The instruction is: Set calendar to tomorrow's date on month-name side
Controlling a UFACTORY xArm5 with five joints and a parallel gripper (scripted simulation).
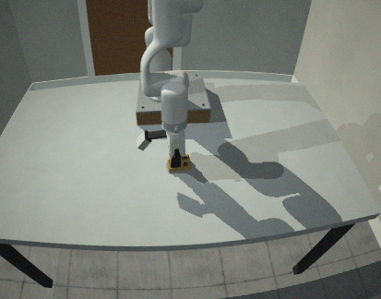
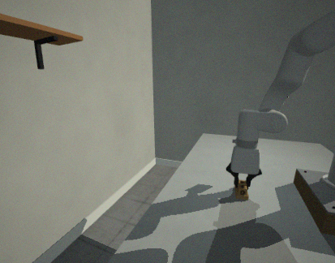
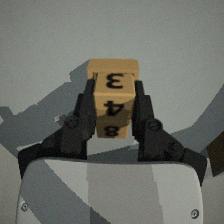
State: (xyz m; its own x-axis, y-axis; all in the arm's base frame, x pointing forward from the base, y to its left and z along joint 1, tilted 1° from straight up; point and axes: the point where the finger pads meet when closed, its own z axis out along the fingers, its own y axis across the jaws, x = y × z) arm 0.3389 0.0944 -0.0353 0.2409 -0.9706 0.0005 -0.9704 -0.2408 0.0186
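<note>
Right now the wooden calendar tray is 20 mm to the left of my hand and 30 mm below it.
</note>
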